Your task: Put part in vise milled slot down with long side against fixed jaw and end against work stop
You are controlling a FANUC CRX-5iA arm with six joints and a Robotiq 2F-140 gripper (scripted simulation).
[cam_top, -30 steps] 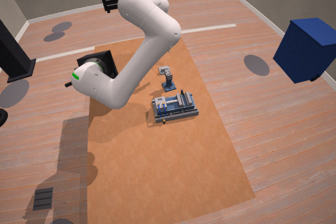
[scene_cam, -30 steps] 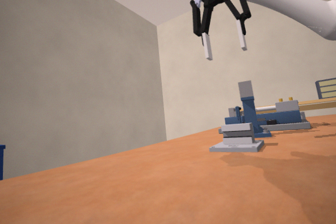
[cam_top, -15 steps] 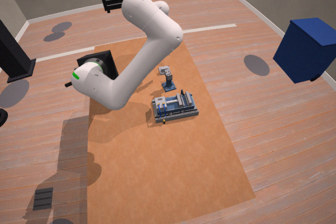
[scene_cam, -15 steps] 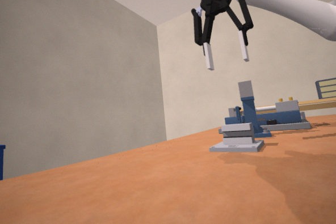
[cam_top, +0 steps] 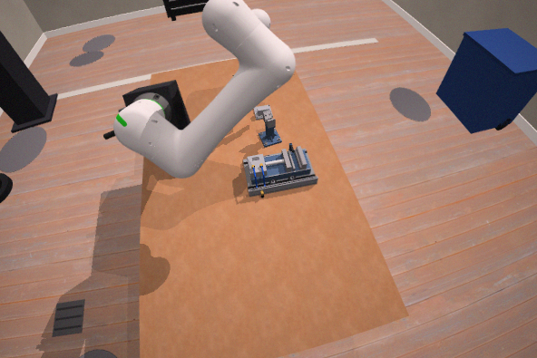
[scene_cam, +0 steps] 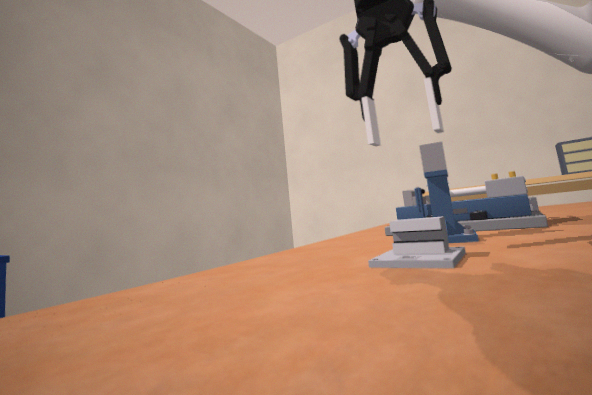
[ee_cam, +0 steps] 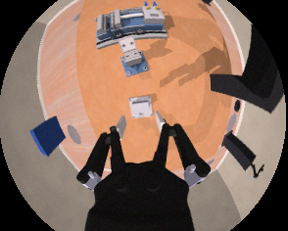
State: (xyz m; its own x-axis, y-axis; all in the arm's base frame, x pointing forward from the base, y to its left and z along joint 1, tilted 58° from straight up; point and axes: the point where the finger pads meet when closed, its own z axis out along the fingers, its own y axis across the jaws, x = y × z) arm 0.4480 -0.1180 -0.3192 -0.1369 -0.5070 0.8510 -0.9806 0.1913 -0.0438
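Right now my hand is 150 mm above the part and 10 mm to the right of it. Also, from my hand: air cylinder 360 mm to the right, 140 mm behind, 100 mm below; vise base 370 mm to the right, 140 mm below, 50 mm behind.
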